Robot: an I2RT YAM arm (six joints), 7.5 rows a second.
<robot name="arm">
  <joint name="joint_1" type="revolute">
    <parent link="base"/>
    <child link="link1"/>
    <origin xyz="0 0 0.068" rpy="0 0 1.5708"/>
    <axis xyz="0 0 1"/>
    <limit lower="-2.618" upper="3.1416"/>
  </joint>
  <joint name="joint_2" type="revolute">
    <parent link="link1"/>
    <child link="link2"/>
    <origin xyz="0.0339 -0.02 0.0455" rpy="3.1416 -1.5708 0"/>
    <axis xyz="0 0 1"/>
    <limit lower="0" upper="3.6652"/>
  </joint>
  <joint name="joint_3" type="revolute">
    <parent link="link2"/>
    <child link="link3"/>
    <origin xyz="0 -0.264 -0.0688" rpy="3.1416 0 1.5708"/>
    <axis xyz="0 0 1"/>
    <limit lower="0" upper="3.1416"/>
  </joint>
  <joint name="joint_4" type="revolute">
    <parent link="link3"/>
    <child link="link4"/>
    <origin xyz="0.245 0.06 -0.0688" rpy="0 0 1.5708"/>
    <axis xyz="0 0 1"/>
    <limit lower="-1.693" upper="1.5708"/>
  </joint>
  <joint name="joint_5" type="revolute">
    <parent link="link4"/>
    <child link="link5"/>
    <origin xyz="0.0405 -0.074 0.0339" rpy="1.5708 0 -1.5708"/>
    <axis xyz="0 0 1"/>
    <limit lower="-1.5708" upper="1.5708"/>
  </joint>
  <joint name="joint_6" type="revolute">
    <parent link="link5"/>
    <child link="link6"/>
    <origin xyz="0.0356 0 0.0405" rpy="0 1.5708 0"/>
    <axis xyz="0 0 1"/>
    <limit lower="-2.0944" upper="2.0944"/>
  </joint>
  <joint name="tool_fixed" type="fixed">
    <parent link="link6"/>
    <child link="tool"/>
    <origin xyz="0 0 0" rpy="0 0 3.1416"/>
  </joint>
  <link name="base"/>
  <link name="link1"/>
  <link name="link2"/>
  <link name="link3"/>
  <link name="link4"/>
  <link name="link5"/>
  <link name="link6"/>
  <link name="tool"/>
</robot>
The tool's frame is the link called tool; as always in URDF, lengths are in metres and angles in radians.
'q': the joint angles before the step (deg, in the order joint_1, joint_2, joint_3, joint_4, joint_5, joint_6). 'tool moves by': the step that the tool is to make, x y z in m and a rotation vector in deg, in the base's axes. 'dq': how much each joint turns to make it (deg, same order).
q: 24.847 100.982 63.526 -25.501 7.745 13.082
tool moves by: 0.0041 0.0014 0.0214 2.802 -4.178 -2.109
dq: -0.040 -2.108 1.646 0.911 0.327 2.210
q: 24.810 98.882 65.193 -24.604 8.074 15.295
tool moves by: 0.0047 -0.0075 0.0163 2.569 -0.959 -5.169
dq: -1.373 -1.185 2.199 -2.077 0.383 4.296
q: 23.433 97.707 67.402 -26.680 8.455 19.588
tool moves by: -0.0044 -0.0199 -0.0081 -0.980 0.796 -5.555
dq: -2.524 -1.409 -3.212 0.320 2.132 2.270
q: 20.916 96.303 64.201 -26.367 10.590 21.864
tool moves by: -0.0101 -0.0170 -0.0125 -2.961 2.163 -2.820
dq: -1.894 -1.362 -3.896 -0.465 2.233 -0.226
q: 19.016 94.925 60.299 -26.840 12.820 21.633
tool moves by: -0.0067 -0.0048 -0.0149 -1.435 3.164 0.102
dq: -0.411 0.575 -2.328 -0.415 0.070 -0.626
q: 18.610 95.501 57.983 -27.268 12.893 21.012
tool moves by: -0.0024 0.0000 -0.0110 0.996 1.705 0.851
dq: -0.051 0.908 -1.439 1.091 -1.728 -0.206
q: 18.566 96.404 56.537 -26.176 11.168 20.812
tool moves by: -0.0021 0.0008 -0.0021 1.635 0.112 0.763
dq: 0.066 -0.295 -0.902 1.020 -1.732 0.013
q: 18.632 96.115 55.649 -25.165 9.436 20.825
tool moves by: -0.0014 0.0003 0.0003 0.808 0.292 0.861
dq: 0.006 -0.319 -0.266 -0.005 -1.135 -0.429
